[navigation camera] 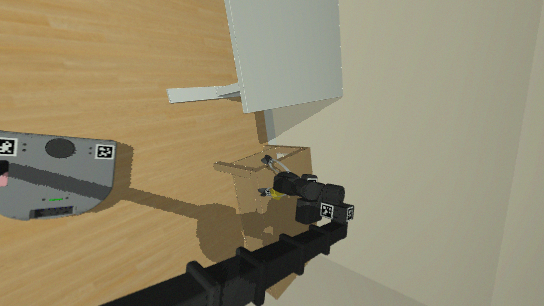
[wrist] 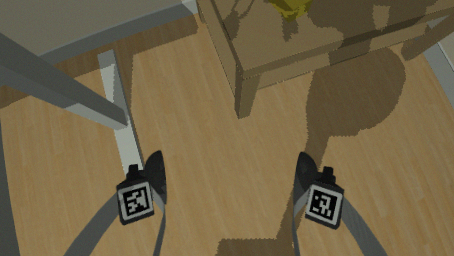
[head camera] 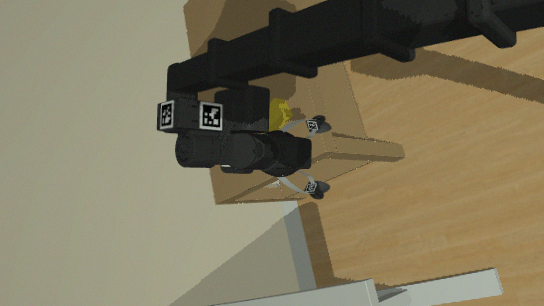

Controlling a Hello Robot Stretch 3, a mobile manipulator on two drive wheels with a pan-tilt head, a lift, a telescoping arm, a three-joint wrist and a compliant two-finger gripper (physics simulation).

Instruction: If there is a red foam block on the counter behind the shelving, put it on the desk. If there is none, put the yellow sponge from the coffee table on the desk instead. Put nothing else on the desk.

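Seen in the pictures: gripper, between the fingertips: (navigation camera: 262,174) (wrist: 230,170) (head camera: 323,157); robot's base, origin of its link: (navigation camera: 60,147).
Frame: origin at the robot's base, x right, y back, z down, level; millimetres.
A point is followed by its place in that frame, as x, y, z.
The yellow sponge (head camera: 280,114) {872, 162, -495} (navigation camera: 276,194) {880, 179, -491} (wrist: 291,7) {873, 160, -495} is on the wooden coffee table (head camera: 327,97) {980, 274, -151} (navigation camera: 247,190) {951, 229, -150} (wrist: 270,50) {790, 114, -451}. The wrist hides part of it in the head view, and a finger partly covers it in the navigation view. My gripper (head camera: 321,156) {517, 22, -727} (navigation camera: 264,175) {517, 22, -727} (wrist: 230,170) {517, 22, -727} is open and empty, pointing down. In the wrist view, the sponge lies at the top edge, beyond the fingertips and to the right. The pale grey desk (head camera: 325,296) {510, -235, -721} (navigation camera: 290,50) {613, -485, -721} stands beside the coffee table. The counter and a red foam block do not show in these views.
The desk's foot (head camera: 450,287) (navigation camera: 200,94) (wrist: 131,145) extends over the wooden floor. My black arm (head camera: 325,42) {225, 89, -1072} (navigation camera: 225,272) {140, 82, -1057} reaches across the coffee table. A wall (head camera: 90,125) {1383, 138, -877} (navigation camera: 425,125) {1243, -272, -1120} runs behind the table and desk. My base (navigation camera: 85,170) {75, 80, -160} is at the left in the navigation view.
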